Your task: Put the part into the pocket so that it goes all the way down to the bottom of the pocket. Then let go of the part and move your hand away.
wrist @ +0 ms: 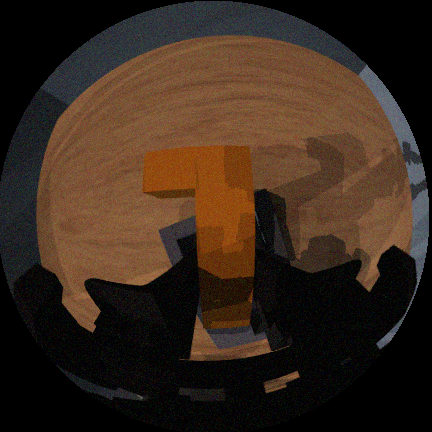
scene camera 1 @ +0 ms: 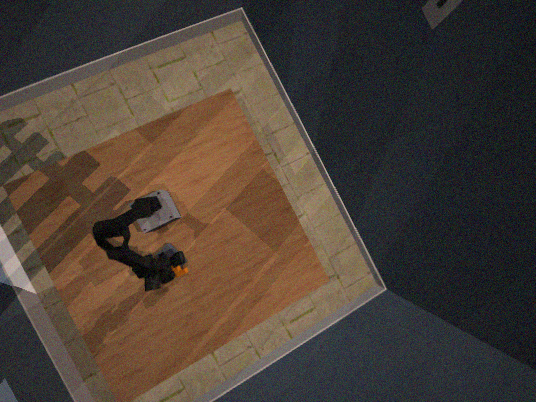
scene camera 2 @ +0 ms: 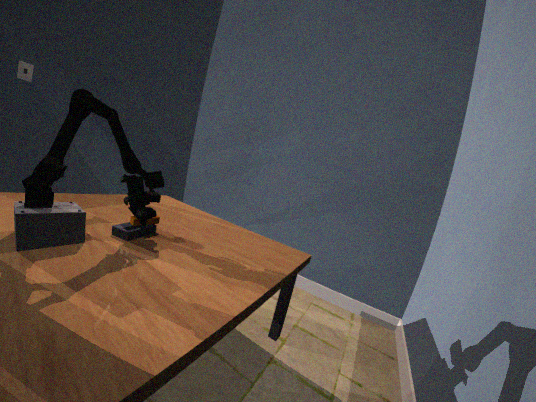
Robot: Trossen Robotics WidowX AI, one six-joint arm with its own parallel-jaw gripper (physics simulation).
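Seen in the pictures: gripper, fingertip midpoint: (wrist: 221, 249) (scene camera 1: 175, 263) (scene camera 2: 142, 224); arm's base, origin of the base link: (scene camera 1: 153, 204) (scene camera 2: 38, 205).
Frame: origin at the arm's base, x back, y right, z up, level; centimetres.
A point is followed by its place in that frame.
Observation:
The part, an orange L-shaped block (scene camera 1: 180, 270) @(z -3.8, x -36.2, y 2.9 cm) (scene camera 2: 153, 220) @(z -5.3, x -36.1, y 6.6 cm) (wrist: 225, 200) @(z -3.9, x -35.7, y 5.3 cm), is held between the fingers of my gripper (scene camera 2: 144, 219) @(z -7.2, x -32.4, y 4.9 cm) (wrist: 221, 249) @(z -7.2, x -32.4, y 4.9 cm). The pocket is a dark recess in a low grey block (scene camera 1: 170, 247) @(z -7.0, x -23.2, y 3.9 cm) (scene camera 2: 125, 232) @(z -7.4, x -23.4, y 11.6 cm) (wrist: 169, 238) @(z -6.9, x -33.3, y 0.9 cm) on the table. The part is over the block, and in the wrist view its long arm crosses the block while its short arm reaches past it. The block looks turned relative to the part. In scene camera 2 the part shows at or above the block's top; how deep it reaches is hidden. The part and black fingers cover much of the recess.
The arm's grey base box (scene camera 1: 164, 214) @(z -0.3, x -6.8, y -2.8 cm) (scene camera 2: 50, 227) @(z -4.1, x -2.5, y 9.9 cm) stands on the wooden table (scene camera 1: 260, 210) @(z -10.5, x -25.9, y -48.4 cm) (scene camera 2: 200, 280) @(z -10.5, x -31.7, y 47.2 cm), to the left of the pocket block in scene camera 2. The table's edge and a leg (scene camera 2: 283, 307) show at the right. Patchy shadows lie across the table.

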